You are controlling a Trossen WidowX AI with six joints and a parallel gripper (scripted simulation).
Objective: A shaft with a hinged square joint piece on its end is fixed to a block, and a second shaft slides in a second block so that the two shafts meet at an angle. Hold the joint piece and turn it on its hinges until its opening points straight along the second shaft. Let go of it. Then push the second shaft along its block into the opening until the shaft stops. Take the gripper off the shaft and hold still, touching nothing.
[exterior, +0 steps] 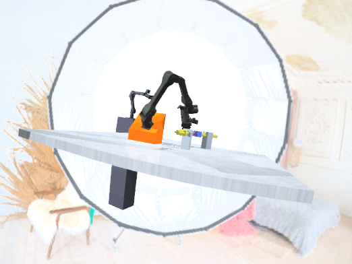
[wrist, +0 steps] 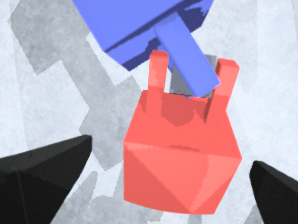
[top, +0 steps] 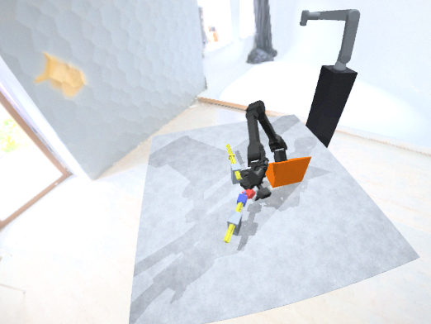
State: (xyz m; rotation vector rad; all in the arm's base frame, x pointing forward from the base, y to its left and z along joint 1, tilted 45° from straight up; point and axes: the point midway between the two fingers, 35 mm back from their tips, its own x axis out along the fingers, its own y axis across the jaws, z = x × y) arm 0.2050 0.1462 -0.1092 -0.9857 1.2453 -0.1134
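The red square joint piece lies 20 mm above my gripper tip and 10 mm ahead of it.
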